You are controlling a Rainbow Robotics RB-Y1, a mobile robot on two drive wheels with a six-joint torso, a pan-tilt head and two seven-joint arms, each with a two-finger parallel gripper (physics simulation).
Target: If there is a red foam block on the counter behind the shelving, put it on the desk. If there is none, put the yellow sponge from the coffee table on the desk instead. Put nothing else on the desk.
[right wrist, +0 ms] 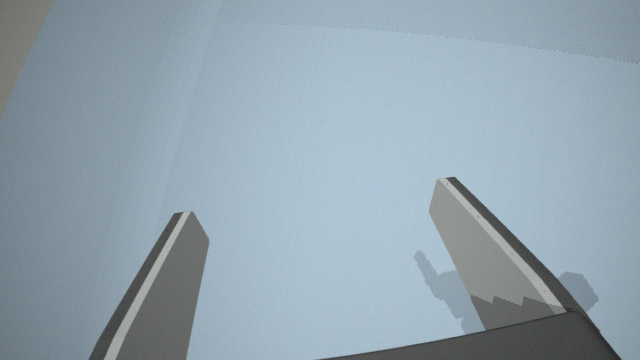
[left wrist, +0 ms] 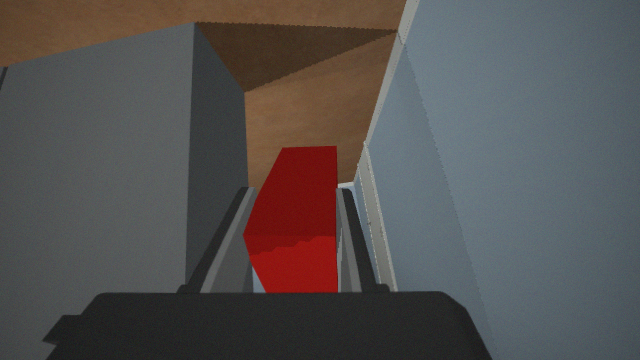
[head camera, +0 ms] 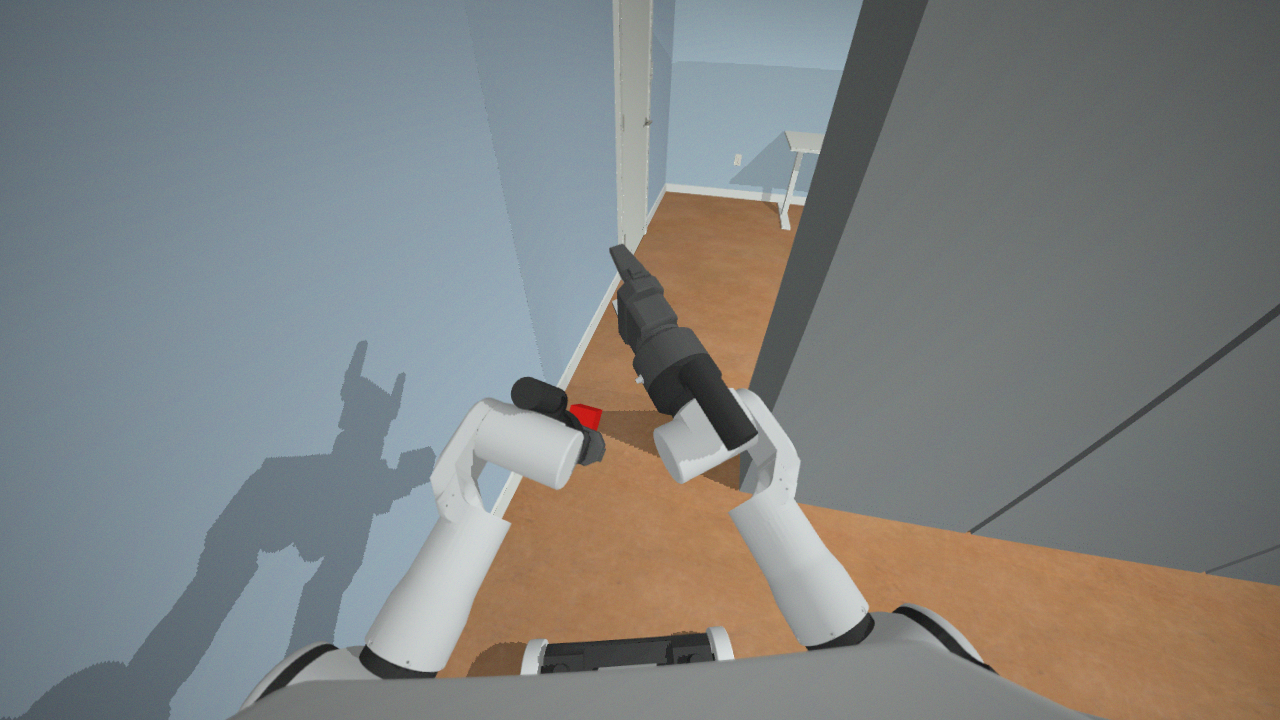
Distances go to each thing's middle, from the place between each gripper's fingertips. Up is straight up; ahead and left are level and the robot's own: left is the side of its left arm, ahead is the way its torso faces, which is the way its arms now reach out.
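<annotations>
With the red foam block (left wrist: pixel 290 236) as the reference, my right hand is 270 mm above it, 50 mm beyond it and 70 mm to the right of it.
My left hand is 10 mm lower than the red foam block, and it is also 10 mm to the left of the block and 30 mm short of it.
</annotations>
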